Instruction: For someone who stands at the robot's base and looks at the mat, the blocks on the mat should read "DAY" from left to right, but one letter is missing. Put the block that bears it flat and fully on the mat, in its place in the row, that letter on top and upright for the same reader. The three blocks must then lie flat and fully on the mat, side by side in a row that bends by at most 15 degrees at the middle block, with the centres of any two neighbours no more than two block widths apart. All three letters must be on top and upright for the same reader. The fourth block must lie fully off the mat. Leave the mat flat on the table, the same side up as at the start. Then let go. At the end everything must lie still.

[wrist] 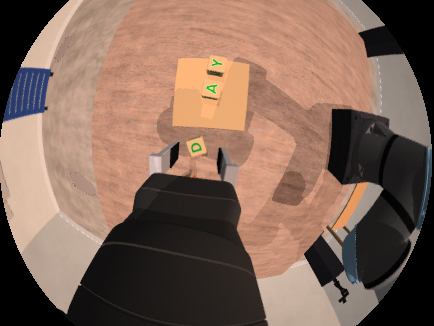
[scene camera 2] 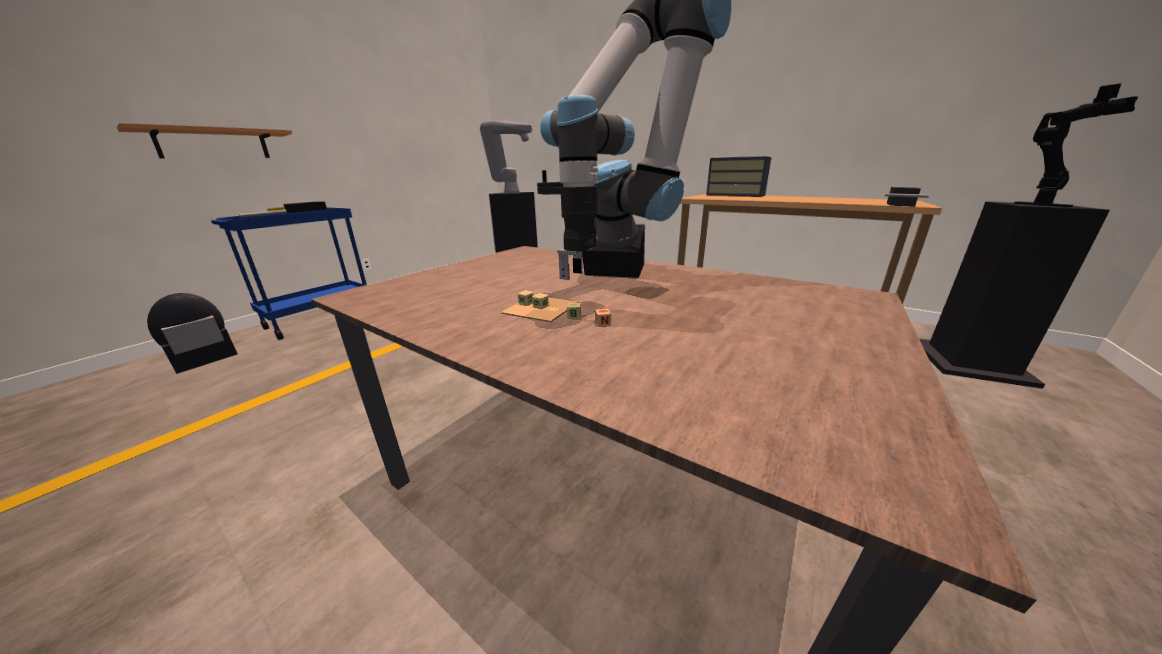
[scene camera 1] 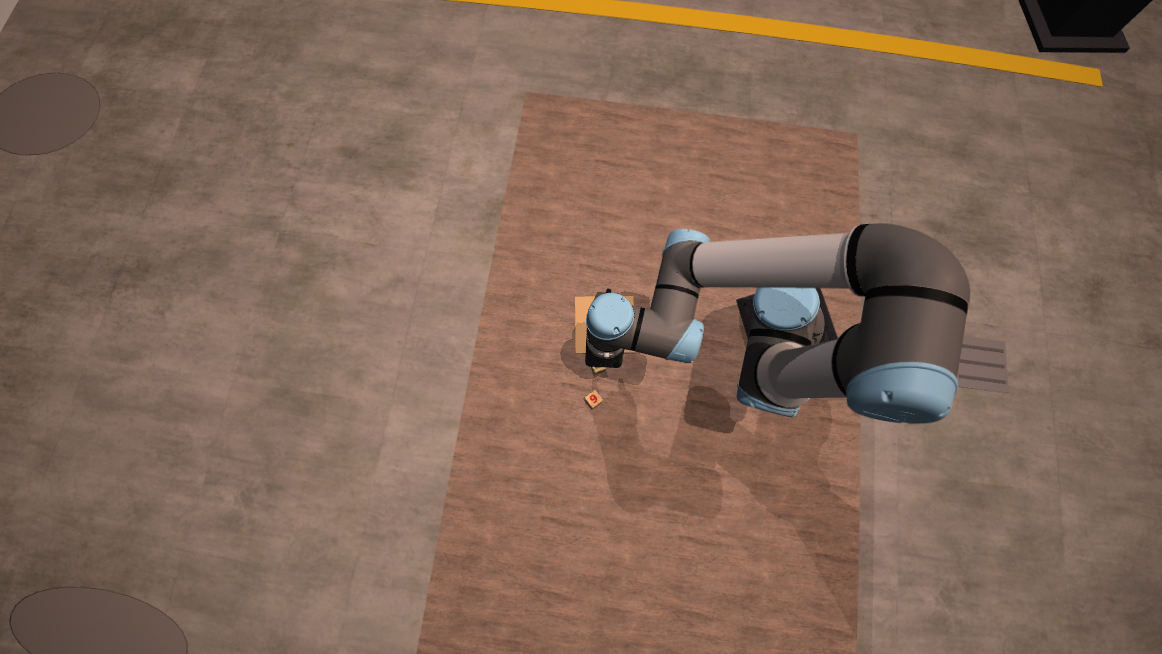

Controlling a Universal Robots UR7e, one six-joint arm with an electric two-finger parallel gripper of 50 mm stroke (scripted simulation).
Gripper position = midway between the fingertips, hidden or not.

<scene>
In view: the gripper (scene camera 2: 571, 276) and a mat (scene camera 2: 557, 307).
The mat is seen too in the wrist view (wrist: 190, 110) and in scene camera 1 (scene camera 1: 582, 304). The gripper also shows in the wrist view (wrist: 198, 152).
</scene>
